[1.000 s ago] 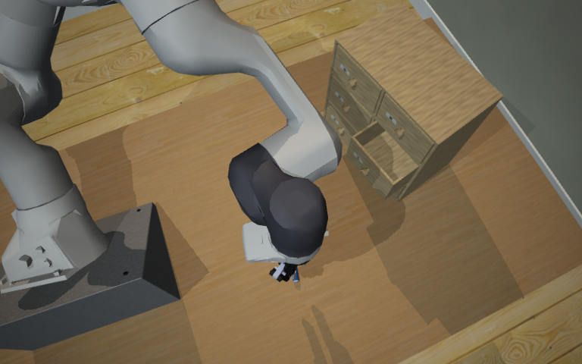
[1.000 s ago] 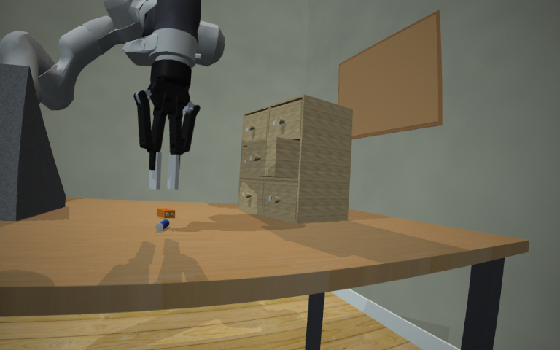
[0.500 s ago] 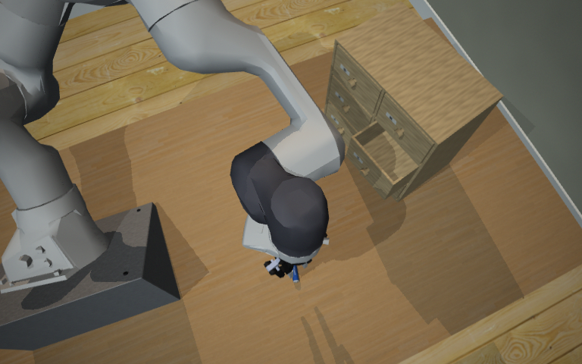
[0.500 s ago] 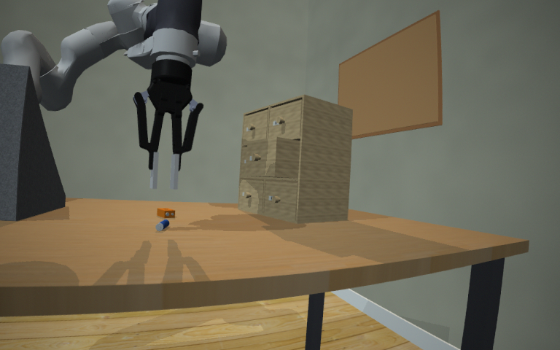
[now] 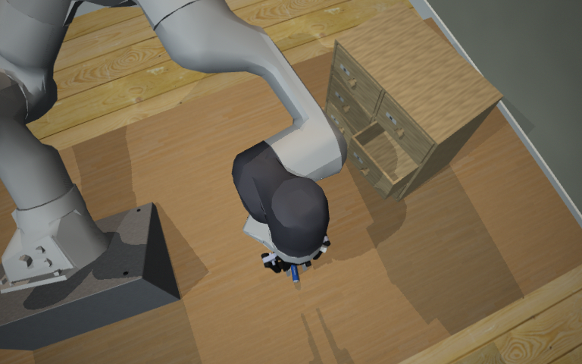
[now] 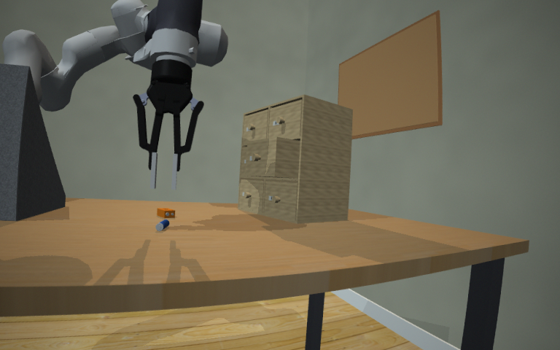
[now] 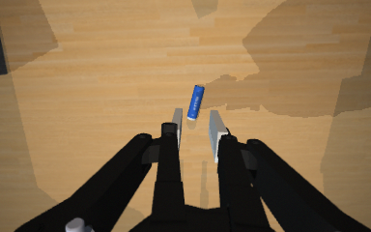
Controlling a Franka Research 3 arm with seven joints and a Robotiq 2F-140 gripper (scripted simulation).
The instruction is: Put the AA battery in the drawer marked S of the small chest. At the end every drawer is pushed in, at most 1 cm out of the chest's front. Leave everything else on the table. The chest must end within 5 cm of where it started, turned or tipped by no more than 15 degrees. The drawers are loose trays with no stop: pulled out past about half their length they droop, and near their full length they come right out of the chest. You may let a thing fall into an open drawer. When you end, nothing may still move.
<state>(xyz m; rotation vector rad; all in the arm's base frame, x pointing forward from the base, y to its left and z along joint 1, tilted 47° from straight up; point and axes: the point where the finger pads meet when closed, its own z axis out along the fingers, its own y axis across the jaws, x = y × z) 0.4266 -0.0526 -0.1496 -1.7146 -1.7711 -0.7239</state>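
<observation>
The blue AA battery is 100 mm below my hand. The rest, counted from my hand: small orange object: 160 mm to the left, 100 mm below; drawer: 300 mm ahead, 170 mm to the left, 30 mm above.
</observation>
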